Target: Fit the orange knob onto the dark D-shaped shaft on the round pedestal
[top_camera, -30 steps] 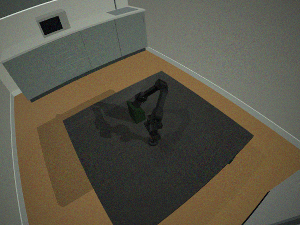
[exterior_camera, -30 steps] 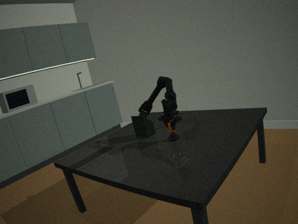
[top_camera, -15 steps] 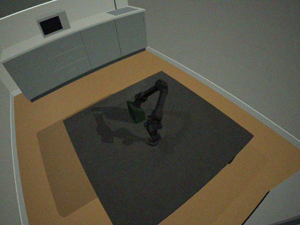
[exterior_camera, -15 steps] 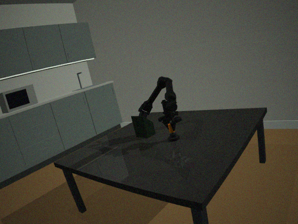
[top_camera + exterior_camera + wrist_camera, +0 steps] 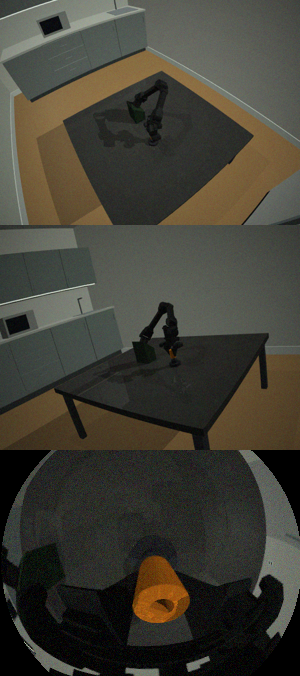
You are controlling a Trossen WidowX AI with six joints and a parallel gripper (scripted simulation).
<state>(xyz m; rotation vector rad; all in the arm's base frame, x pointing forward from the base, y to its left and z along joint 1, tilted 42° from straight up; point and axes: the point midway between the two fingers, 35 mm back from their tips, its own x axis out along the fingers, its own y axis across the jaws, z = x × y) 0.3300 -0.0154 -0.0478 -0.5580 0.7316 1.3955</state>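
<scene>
Right now the orange knob is 20 mm above my gripper tip. Round my gripper tip: dark round pedestal 40 mm below.
</scene>
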